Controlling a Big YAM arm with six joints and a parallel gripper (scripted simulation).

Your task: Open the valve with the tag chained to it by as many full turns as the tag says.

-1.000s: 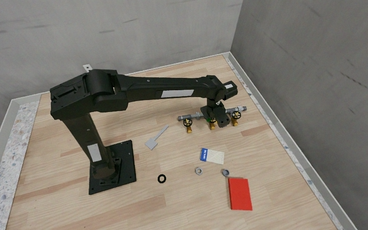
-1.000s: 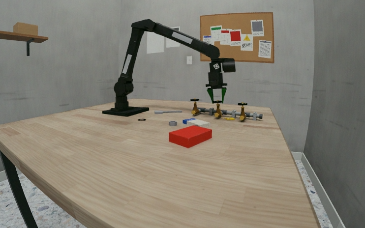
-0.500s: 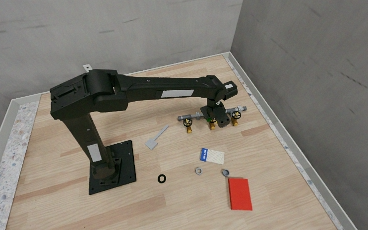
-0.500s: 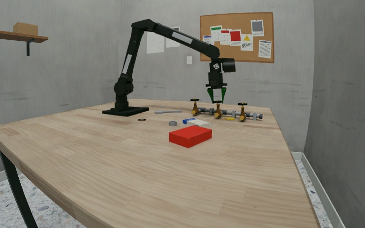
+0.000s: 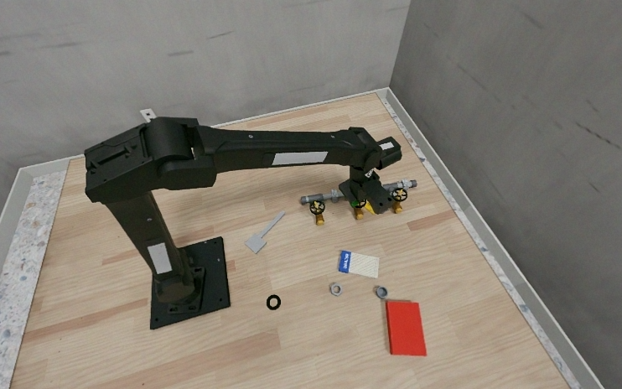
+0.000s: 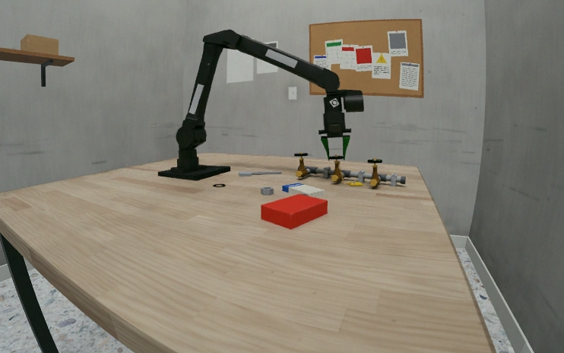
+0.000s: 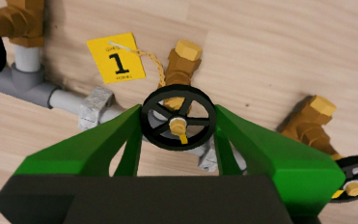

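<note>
My gripper is now 70 mm short of the yellow tag, 10 mm to the right of it and 80 mm above it. Round my hand: grey scraper (300 mm behind, 50 mm to the right, 80 mm below); then white card (20 mm behind, 170 mm to the right, 80 mm below); then red block (70 mm ahead, 340 mm to the right, 70 mm below).
</note>
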